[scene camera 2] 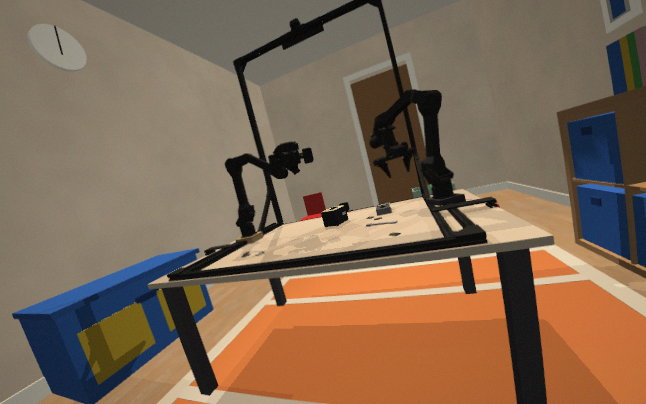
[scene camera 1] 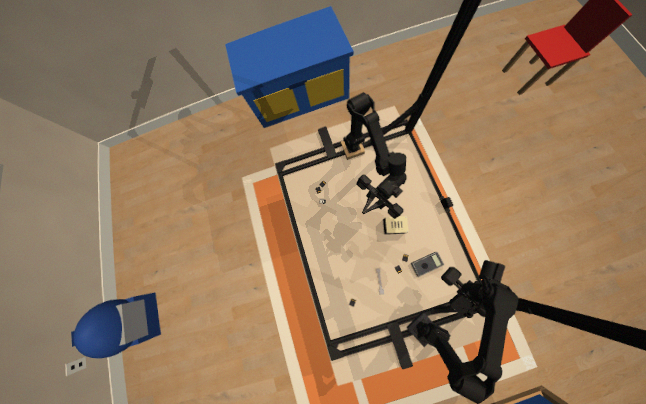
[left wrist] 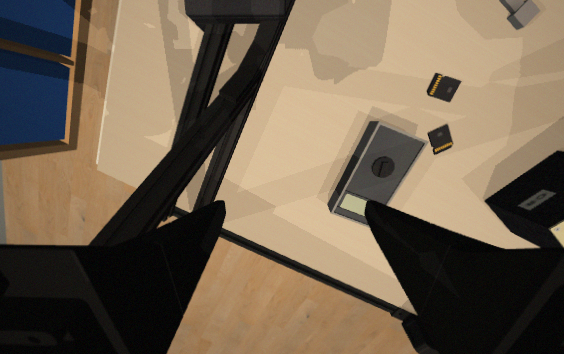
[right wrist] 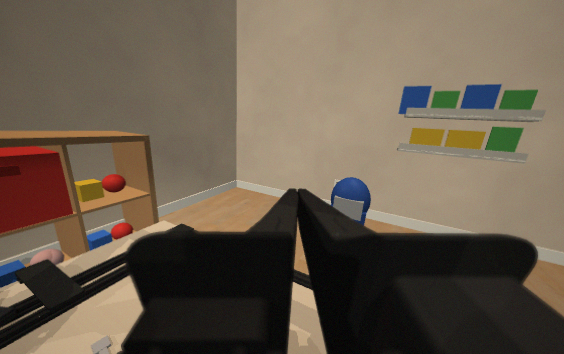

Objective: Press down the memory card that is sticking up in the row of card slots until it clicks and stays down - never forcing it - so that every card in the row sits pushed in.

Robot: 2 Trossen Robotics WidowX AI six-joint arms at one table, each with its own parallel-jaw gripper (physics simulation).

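The card slot block stands mid-table, with a cream top and black sides. Several dark marks of cards or slots form a row on top; which card sticks up is too small to tell. My right gripper is shut and empty, raised above the table beside the block, at its upper left in scene camera 1. It points towards the far wall, not down. My left gripper is open and empty, high over the table's edge near its own base, with fingers pointing down.
A grey device lies between the block and my left gripper. Two loose cards lie beside it, near a grey tool. More small pieces lie below my right arm's base. Black frame rails border the table.
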